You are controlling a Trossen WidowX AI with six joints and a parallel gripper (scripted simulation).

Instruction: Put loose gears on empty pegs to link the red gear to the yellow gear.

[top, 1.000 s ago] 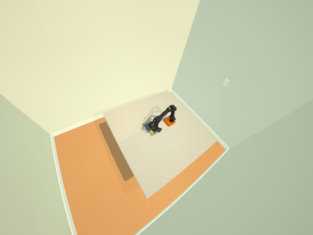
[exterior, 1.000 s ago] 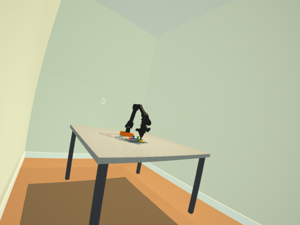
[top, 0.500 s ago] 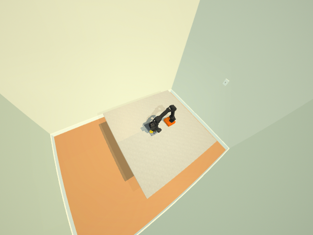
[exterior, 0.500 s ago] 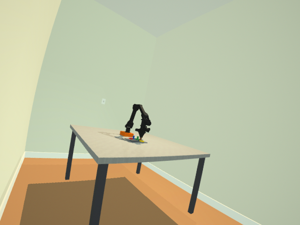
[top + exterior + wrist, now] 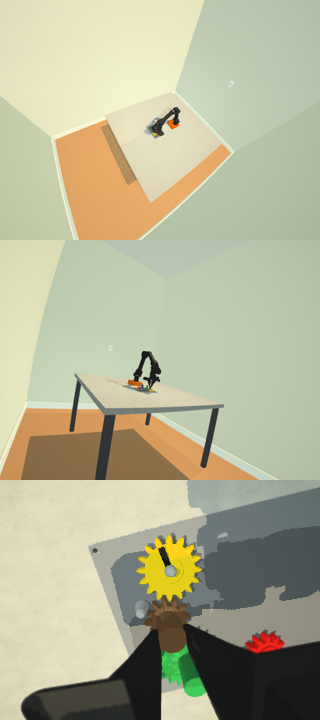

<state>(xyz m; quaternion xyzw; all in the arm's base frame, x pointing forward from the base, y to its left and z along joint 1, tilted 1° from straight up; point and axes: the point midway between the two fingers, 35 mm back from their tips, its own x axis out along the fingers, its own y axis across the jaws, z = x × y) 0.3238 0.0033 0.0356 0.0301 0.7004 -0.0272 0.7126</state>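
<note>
My gripper tip is now 1 cm above the brown gear. Also, from my gripper tip: green gear (5 cm behind, 2 cm below, 1 cm to the right); then red gear (9 cm to the right, 6 cm behind, 2 cm below); then blue gear (7 cm behind, 5 cm to the right, 2 cm below).
</note>
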